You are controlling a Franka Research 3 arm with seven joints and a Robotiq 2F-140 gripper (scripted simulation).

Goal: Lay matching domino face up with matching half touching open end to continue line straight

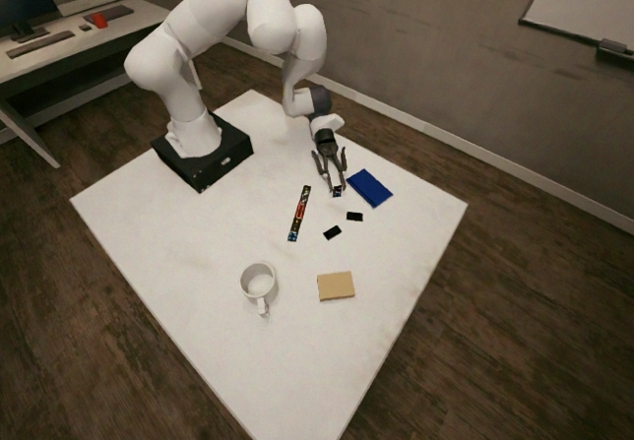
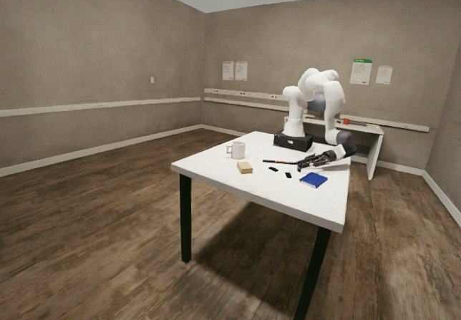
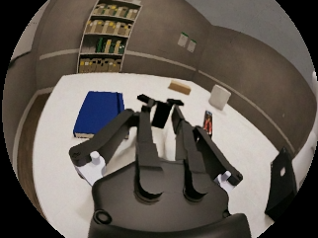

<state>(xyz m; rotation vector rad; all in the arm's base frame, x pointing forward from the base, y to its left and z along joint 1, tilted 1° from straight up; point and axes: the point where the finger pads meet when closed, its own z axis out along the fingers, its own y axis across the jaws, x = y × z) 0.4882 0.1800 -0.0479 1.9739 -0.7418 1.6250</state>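
My hand is 20 mm to the left of the domino, 20 mm short of it and 20 mm above it. The rest, counted from my hand: tan block (290 mm to the right, 200 mm ahead, 30 mm below); then white mug (420 mm to the right, 30 mm ahead, 10 mm below).
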